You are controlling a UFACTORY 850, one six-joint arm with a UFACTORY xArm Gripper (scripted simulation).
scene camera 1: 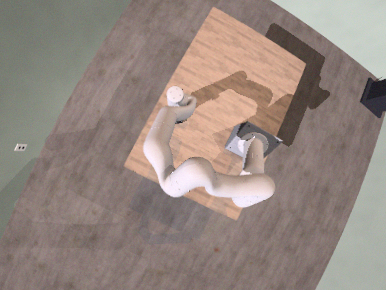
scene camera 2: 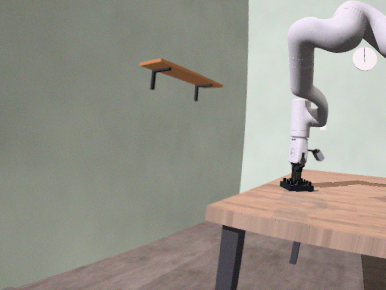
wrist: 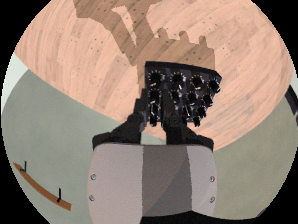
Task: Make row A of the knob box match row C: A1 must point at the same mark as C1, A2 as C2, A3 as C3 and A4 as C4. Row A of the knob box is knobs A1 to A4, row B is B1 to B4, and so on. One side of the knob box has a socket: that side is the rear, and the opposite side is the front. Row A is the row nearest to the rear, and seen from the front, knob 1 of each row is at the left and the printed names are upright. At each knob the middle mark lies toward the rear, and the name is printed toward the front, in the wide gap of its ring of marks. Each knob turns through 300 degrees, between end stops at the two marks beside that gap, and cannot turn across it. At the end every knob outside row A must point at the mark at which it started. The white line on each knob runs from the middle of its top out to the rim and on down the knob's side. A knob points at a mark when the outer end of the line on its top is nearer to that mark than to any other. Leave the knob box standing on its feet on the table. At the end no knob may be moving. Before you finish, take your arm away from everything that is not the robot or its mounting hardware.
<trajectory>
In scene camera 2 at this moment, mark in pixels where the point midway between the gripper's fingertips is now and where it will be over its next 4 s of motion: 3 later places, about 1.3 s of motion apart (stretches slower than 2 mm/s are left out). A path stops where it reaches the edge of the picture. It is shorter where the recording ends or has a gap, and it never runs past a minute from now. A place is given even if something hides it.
My gripper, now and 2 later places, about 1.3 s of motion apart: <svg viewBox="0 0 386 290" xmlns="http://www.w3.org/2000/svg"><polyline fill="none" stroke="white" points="295,180 296,171 299,141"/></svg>
</trajectory>
